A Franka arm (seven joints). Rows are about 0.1 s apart.
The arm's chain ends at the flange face. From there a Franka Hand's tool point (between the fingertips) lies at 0.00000 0.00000 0.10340 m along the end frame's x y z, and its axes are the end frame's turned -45 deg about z.
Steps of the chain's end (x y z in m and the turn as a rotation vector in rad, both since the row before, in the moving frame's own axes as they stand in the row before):
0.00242 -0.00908 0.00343 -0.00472 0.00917 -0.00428
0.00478 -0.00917 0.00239 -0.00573 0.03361 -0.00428
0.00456 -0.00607 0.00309 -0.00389 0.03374 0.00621
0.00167 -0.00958 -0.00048 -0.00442 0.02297 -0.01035
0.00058 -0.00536 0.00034 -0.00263 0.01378 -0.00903
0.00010 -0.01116 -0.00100 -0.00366 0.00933 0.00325
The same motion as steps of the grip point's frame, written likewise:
0.00846 -0.00369 0.00342 -0.00982 0.00315 -0.00428
0.01191 -0.00023 0.00233 -0.02782 0.01971 -0.00428
0.00969 0.00169 0.00303 -0.02661 0.02111 0.00621
0.00932 -0.00360 -0.00051 -0.01937 0.01312 -0.01035
0.00502 -0.00218 0.00033 -0.01160 0.00788 -0.00903
0.00838 -0.00687 -0.00101 -0.00919 0.00401 0.00325

